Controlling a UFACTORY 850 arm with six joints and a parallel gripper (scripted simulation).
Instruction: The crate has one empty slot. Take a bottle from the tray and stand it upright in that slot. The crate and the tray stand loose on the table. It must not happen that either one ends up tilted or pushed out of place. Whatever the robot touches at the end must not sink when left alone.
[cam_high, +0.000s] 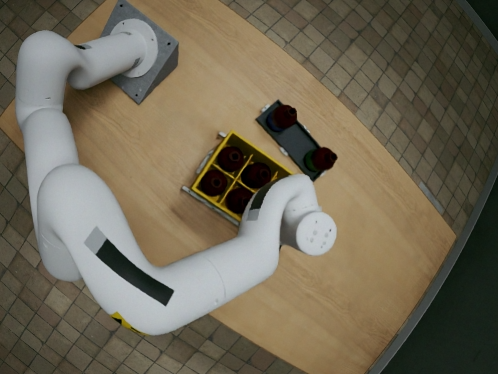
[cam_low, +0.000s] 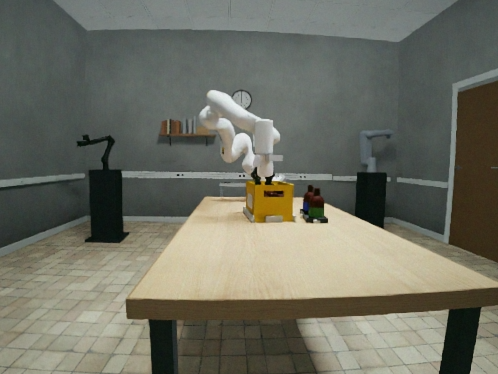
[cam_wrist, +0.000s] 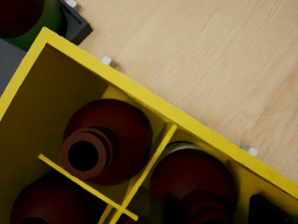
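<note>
My hand is 7 cm above the bottle. Round my hand: yellow crate (9 cm behind, 8 cm below, 4 cm to the left); dark tray (27 cm to the left, 15 cm below, 4 cm behind).
</note>
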